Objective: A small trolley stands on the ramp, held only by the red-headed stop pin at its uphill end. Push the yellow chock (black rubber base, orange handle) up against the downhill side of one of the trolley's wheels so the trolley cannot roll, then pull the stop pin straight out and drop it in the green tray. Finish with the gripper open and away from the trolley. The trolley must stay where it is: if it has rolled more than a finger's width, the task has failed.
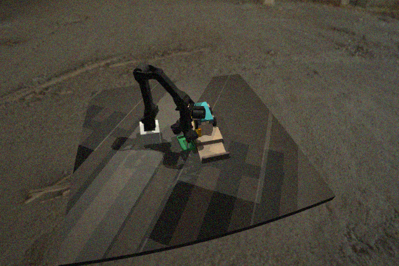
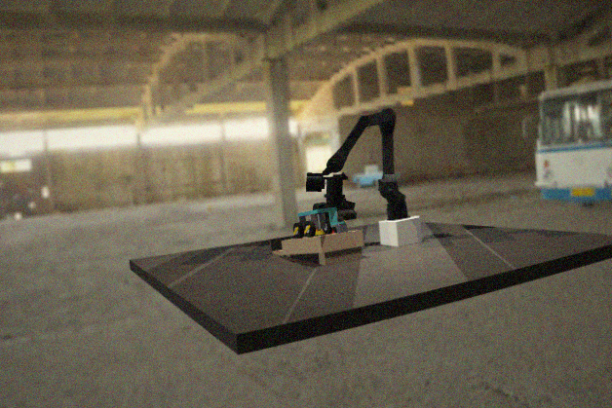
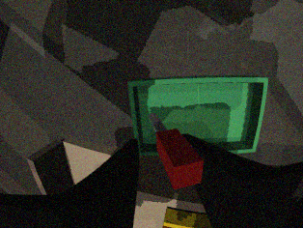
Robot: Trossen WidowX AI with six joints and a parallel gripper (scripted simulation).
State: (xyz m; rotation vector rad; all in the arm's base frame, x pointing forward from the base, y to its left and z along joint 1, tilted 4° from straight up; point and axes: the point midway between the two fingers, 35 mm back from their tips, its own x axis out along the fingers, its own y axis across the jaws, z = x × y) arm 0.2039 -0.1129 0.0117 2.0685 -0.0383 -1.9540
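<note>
The green tray lies 10 mm behind my gripper tip, 30 mm to the left of it and 60 mm below it. Also, from my gripper tip: red-headed stop pin (right at my gripper tip); then yellow chock (70 mm ahead, 40 mm to the left, 30 mm above); then tan ramp (110 mm ahead, 130 mm to the left).
</note>
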